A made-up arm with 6 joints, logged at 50 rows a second.
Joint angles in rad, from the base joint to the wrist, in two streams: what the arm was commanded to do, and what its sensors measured. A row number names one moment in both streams.
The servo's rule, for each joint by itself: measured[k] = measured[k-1] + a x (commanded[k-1-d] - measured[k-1]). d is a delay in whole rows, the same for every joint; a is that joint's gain. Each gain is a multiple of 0.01, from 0.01 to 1. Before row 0 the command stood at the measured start. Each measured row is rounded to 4 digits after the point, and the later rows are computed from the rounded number. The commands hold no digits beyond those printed.
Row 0, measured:
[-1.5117, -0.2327, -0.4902, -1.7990, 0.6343, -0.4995]
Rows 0 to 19, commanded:
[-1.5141, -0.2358, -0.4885, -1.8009, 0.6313, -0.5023]
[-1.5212, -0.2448, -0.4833, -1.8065, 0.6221, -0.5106]
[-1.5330, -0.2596, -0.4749, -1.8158, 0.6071, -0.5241]
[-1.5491, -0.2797, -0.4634, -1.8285, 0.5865, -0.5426]
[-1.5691, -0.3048, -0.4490, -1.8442, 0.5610, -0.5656]
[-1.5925, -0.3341, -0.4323, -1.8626, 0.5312, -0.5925]
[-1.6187, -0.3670, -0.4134, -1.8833, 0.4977, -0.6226]
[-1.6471, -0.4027, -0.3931, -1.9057, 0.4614, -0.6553]
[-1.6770, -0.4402, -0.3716, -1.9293, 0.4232, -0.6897]
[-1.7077, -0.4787, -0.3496, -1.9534, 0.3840, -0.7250]
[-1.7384, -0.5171, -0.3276, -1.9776, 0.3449, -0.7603]
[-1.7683, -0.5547, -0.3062, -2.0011, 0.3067, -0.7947]
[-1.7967, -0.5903, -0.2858, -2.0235, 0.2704, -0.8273]
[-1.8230, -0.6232, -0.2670, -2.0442, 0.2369, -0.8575]
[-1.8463, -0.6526, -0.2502, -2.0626, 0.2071, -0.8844]
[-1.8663, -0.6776, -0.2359, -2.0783, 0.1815, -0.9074]
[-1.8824, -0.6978, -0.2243, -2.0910, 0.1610, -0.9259]
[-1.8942, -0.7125, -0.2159, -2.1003, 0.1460, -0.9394]
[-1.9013, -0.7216, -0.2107, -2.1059, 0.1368, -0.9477]
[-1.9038, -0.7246, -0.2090, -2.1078, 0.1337, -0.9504]
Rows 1 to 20, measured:
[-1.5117, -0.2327, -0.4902, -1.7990, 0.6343, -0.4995]
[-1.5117, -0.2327, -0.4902, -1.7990, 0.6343, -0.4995]
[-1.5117, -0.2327, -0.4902, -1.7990, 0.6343, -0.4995]
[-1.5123, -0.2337, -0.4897, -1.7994, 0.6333, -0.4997]
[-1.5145, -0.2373, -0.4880, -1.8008, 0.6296, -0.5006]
[-1.5191, -0.2444, -0.4845, -1.8038, 0.6222, -0.5025]
[-1.5266, -0.2557, -0.4788, -1.8087, 0.6104, -0.5057]
[-1.5372, -0.2714, -0.4708, -1.8158, 0.5941, -0.5105]
[-1.5510, -0.2915, -0.4604, -1.8252, 0.5733, -0.5171]
[-1.5679, -0.3157, -0.4477, -1.8368, 0.5484, -0.5255]
[-1.5877, -0.3435, -0.4330, -1.8506, 0.5197, -0.5359]
[-1.6100, -0.3744, -0.4164, -1.8663, 0.4879, -0.5482]
[-1.6344, -0.4078, -0.3984, -1.8837, 0.4536, -0.5623]
[-1.6604, -0.4428, -0.3793, -1.9025, 0.4177, -0.5781]
[-1.6874, -0.4786, -0.3596, -1.9222, 0.3811, -0.5954]
[-1.7147, -0.5143, -0.3397, -1.9425, 0.3446, -0.6140]
[-1.7418, -0.5491, -0.3201, -1.9628, 0.3091, -0.6335]
[-1.7679, -0.5822, -0.3012, -1.9828, 0.2754, -0.6536]
[-1.7925, -0.6127, -0.2836, -2.0019, 0.2444, -0.6739]
[-1.8150, -0.6399, -0.2676, -2.0197, 0.2169, -0.6941]
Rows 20 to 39, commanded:
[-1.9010, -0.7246, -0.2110, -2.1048, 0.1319, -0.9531]
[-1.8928, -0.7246, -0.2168, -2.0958, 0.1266, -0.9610]
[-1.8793, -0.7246, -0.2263, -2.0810, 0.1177, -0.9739]
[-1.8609, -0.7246, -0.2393, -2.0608, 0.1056, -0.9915]
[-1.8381, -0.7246, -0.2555, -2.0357, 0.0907, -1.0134]
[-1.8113, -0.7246, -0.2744, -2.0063, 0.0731, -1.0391]
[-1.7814, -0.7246, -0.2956, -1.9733, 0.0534, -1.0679]
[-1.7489, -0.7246, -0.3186, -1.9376, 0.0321, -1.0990]
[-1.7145, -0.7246, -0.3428, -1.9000, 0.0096, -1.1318]
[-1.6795, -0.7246, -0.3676, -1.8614, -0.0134, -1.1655]
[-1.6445, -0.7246, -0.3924, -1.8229, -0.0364, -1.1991]
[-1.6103, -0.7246, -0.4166, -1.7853, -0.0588, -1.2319]
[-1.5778, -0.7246, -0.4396, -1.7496, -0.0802, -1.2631]
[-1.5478, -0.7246, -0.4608, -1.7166, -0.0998, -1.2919]
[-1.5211, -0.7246, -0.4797, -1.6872, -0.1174, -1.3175]
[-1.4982, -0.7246, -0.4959, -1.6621, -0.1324, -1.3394]
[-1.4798, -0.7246, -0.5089, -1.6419, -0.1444, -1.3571]
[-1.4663, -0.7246, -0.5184, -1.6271, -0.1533, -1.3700]
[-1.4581, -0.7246, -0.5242, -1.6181, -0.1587, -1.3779]
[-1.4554, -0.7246, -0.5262, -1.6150, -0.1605, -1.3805]
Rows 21 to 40, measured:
[-1.8348, -0.6631, -0.2536, -2.0358, 0.1935, -0.7137]
[-1.8514, -0.6818, -0.2420, -2.0498, 0.1748, -0.7324]
[-1.8645, -0.6955, -0.2331, -2.0614, 0.1612, -0.7498]
[-1.8736, -0.7048, -0.2271, -2.0701, 0.1515, -0.7661]
[-1.8784, -0.7111, -0.2243, -2.0752, 0.1433, -0.7817]
[-1.8786, -0.7154, -0.2248, -2.0764, 0.1349, -0.7971]
[-1.8742, -0.7183, -0.2287, -2.0733, 0.1252, -0.8127]
[-1.8652, -0.7203, -0.2359, -2.0658, 0.1138, -0.8288]
[-1.8517, -0.7217, -0.2463, -2.0539, 0.1004, -0.8456]
[-1.8341, -0.7226, -0.2596, -2.0378, 0.0849, -0.8634]
[-1.8128, -0.7232, -0.2755, -2.0178, 0.0675, -0.8822]
[-1.7882, -0.7236, -0.2937, -1.9942, 0.0484, -0.9022]
[-1.7610, -0.7239, -0.3137, -1.9676, 0.0280, -0.9233]
[-1.7319, -0.7241, -0.3349, -1.9387, 0.0067, -0.9454]
[-1.7015, -0.7243, -0.3570, -1.9080, -0.0149, -0.9683]
[-1.6706, -0.7244, -0.3793, -1.8763, -0.0364, -0.9919]
[-1.6399, -0.7245, -0.4013, -1.8444, -0.0573, -1.0159]
[-1.6102, -0.7245, -0.4225, -1.8130, -0.0771, -1.0400]
[-1.5822, -0.7245, -0.4423, -1.7828, -0.0953, -1.0640]
[-1.5566, -0.7245, -0.4603, -1.7546, -0.1115, -1.0874]

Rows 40 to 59, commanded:
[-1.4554, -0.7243, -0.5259, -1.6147, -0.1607, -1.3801]
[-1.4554, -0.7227, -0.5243, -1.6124, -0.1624, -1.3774]
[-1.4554, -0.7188, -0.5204, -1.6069, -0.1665, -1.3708]
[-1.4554, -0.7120, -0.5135, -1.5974, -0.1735, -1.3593]
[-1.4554, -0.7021, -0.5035, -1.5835, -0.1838, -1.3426]
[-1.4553, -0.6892, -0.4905, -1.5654, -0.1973, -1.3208]
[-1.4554, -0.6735, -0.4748, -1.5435, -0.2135, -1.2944]
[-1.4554, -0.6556, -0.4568, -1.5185, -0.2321, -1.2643]
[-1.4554, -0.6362, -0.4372, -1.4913, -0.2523, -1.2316]
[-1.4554, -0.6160, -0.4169, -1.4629, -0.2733, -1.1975]
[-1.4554, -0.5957, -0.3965, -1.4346, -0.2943, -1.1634]
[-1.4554, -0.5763, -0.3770, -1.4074, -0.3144, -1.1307]
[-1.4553, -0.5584, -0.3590, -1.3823, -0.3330, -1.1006]
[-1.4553, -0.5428, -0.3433, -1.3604, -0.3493, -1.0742]
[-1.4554, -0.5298, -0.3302, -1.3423, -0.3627, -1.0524]
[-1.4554, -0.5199, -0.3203, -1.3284, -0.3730, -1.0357]
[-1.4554, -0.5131, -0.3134, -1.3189, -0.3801, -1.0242]
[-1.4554, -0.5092, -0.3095, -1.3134, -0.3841, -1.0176]
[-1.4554, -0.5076, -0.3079, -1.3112, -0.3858, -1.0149]
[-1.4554, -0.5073, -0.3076, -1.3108, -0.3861, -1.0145]
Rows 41 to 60, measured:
[-1.5340, -0.7245, -0.4760, -1.7291, -0.1253, -1.1100]
[-1.5150, -0.7245, -0.4890, -1.7069, -0.1363, -1.1314]
[-1.5001, -0.7245, -0.4990, -1.6885, -0.1443, -1.1513]
[-1.4889, -0.7244, -0.5063, -1.6737, -0.1497, -1.1696]
[-1.4805, -0.7239, -0.5112, -1.6614, -0.1539, -1.1862]
[-1.4742, -0.7223, -0.5137, -1.6505, -0.1581, -1.2010]
[-1.4695, -0.7190, -0.5136, -1.6399, -0.1632, -1.2137]
[-1.4660, -0.7136, -0.5109, -1.6286, -0.1700, -1.2240]
[-1.4633, -0.7058, -0.5054, -1.6160, -0.1790, -1.2317]
[-1.4613, -0.6955, -0.4971, -1.6015, -0.1904, -1.2367]
[-1.4598, -0.6827, -0.4862, -1.5849, -0.2042, -1.2389]
[-1.4587, -0.6678, -0.4730, -1.5662, -0.2201, -1.2383]
[-1.4579, -0.6512, -0.4579, -1.5455, -0.2377, -1.2350]
[-1.4573, -0.6334, -0.4413, -1.5233, -0.2564, -1.2293]
[-1.4568, -0.6151, -0.4239, -1.5001, -0.2755, -1.2214]
[-1.4564, -0.5970, -0.4064, -1.4765, -0.2945, -1.2117]
[-1.4561, -0.5797, -0.3894, -1.4533, -0.3126, -1.2007]
[-1.4559, -0.5637, -0.3734, -1.4311, -0.3291, -1.1888]
[-1.4558, -0.5497, -0.3591, -1.4106, -0.3436, -1.1766]
[-1.4557, -0.5380, -0.3468, -1.3923, -0.3556, -1.1644]

